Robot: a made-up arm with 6 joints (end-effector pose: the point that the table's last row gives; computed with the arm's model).
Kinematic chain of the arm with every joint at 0, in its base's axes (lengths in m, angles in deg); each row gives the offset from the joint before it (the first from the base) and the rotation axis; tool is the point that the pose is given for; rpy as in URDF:
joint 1: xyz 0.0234 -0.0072 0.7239 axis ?
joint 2: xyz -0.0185 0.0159 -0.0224 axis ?
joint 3: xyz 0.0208 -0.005 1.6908 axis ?
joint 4: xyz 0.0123 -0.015 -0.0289 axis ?
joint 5: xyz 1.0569 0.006 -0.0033 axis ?
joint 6: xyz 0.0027 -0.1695 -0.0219 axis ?
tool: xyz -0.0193 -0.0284 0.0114 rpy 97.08 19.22 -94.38
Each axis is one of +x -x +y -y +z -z.
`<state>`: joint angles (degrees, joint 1 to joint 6).
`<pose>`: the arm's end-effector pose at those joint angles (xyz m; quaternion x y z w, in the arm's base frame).
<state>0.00 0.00 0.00 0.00 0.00 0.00</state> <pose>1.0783 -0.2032 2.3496 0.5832 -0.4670 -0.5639 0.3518</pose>
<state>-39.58 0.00 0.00 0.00 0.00 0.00</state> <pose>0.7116 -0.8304 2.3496 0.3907 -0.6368 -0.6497 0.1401</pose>
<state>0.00 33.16 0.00 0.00 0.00 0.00</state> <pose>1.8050 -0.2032 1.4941 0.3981 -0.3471 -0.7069 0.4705</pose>
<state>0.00 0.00 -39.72 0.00 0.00 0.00</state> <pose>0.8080 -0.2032 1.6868 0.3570 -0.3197 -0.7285 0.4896</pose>
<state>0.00 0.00 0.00 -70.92 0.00 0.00</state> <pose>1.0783 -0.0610 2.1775 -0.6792 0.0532 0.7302 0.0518</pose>
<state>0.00 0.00 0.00 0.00 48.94 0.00</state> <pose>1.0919 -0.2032 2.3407 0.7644 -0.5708 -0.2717 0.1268</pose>
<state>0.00 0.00 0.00 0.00 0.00 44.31</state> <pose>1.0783 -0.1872 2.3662 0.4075 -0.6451 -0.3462 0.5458</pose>
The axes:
joint 1: +z
joint 2: +y
joint 3: -y
joint 4: -x
joint 5: -y
joint 6: -x

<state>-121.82 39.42 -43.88 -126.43 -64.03 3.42</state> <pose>-0.4205 -0.9182 0.9258 -0.4765 -0.1651 0.0995 0.8578</pose>
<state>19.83 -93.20 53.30 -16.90 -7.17 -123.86</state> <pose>-2.2918 -0.9900 1.3096 0.6758 0.6517 0.3020 0.1656</pose>
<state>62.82 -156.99 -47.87 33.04 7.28 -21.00</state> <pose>-0.3158 -1.0649 0.1327 -0.9446 0.1622 -0.0747 0.2755</pose>
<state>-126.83 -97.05 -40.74 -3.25 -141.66 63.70</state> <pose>0.5254 0.9463 1.3984 -0.0430 -0.1186 -0.9878 0.0909</pose>
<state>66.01 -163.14 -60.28 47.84 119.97 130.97</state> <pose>-0.2181 -0.8098 0.1326 0.1601 0.4237 0.3113 0.8355</pose>
